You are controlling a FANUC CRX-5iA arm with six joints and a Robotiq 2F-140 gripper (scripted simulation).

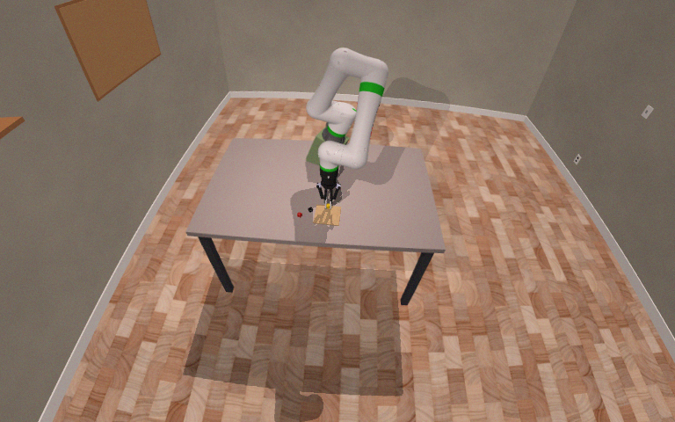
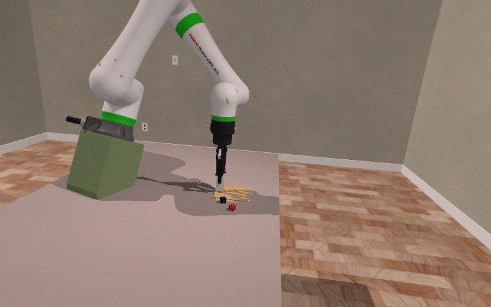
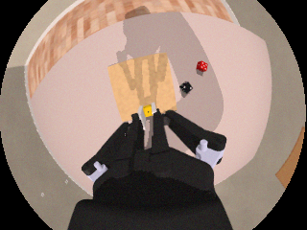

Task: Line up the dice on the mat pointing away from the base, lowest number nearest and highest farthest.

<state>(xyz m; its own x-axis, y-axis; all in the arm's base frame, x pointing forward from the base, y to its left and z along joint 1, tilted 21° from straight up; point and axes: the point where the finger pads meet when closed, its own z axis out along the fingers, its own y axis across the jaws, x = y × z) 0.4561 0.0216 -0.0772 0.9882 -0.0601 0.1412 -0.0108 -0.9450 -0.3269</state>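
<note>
Right now the yellow die is 20 mm below my hand. Round my hand: red die: 70 mm ahead, 150 mm to the right, 30 mm below; tan mat: 50 mm ahead, 40 mm below; black die: 30 mm ahead, 100 mm to the right, 30 mm below.
</note>
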